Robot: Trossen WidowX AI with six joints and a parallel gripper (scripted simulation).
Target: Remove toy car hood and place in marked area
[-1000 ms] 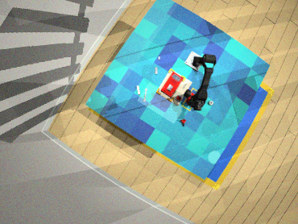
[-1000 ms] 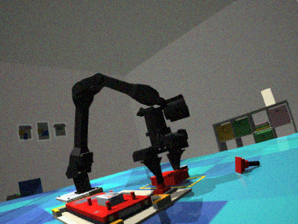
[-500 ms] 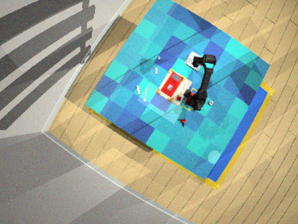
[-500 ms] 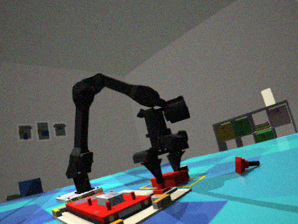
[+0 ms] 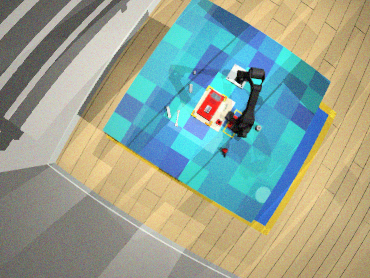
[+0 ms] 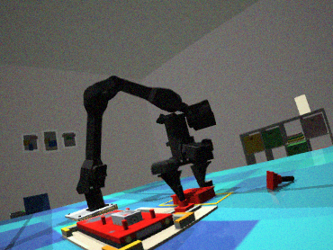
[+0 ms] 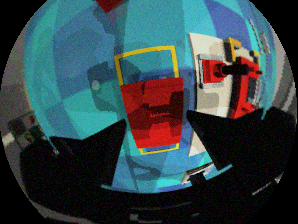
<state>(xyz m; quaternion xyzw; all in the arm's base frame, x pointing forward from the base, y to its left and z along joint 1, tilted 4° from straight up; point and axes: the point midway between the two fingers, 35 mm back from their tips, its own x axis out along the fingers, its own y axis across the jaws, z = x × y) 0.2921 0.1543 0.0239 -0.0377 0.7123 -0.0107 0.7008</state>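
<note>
Now: the red hood right at my gripper tip.
</note>
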